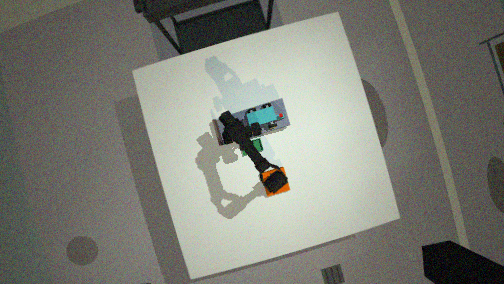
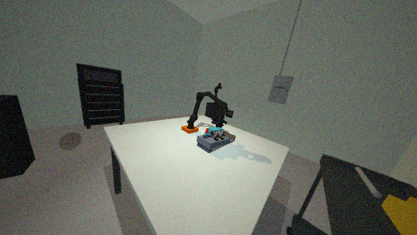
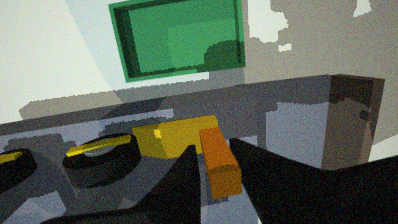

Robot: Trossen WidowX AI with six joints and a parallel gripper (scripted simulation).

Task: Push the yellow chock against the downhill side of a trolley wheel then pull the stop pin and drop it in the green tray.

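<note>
The yellow chock lies 20 mm to the right of my gripper tip and 10 mm below it. Also, from my gripper tip: green tray: 70 mm behind, 30 mm to the right, 100 mm below; grey ramp: 70 mm ahead, 100 mm to the right, 50 mm below; teal trolley: 70 mm ahead, 110 mm to the right, 20 mm above.
</note>
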